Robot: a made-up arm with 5 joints.
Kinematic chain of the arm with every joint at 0, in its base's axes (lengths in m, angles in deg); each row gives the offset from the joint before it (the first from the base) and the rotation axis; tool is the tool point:
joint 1: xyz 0 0 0.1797 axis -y
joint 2: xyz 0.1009 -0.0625 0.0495 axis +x
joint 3: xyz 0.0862 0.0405 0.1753 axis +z
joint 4: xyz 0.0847 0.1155 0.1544 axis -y
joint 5: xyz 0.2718 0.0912 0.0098 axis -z
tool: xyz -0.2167 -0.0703 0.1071
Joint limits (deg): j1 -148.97..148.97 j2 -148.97..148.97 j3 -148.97..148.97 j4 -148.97..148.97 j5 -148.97..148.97
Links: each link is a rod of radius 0.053 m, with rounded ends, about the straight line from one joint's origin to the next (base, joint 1, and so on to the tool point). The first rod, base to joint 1, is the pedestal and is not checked.
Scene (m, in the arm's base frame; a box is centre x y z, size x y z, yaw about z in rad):
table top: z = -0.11
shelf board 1: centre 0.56 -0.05 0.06 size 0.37 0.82 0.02 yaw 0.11
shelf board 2: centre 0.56 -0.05 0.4 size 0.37 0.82 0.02 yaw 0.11
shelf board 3: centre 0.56 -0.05 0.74 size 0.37 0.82 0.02 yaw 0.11
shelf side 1: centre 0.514 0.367 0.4 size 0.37 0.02 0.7 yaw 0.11
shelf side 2: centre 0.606 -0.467 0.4 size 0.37 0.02 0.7 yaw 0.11
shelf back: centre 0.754 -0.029 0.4 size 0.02 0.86 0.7 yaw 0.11
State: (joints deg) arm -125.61 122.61 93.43 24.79 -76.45
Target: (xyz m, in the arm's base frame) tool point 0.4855 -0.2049 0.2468
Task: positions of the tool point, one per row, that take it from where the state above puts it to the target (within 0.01 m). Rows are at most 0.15 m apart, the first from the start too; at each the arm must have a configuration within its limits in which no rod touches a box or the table.
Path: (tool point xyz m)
1: 0.0535 -0.6856 -0.0014
2: 0.1709 -0.6245 0.0336
3: 0.2514 -0.5379 0.0962
4: 0.2855 -0.4359 0.1661
5: 0.2755 -0.3302 0.2218
6: 0.2346 -0.2326 0.2468
7: 0.3129 -0.2350 0.2589
8: 0.3978 -0.2266 0.2594
9: 0.4855 -0.2048 0.2468

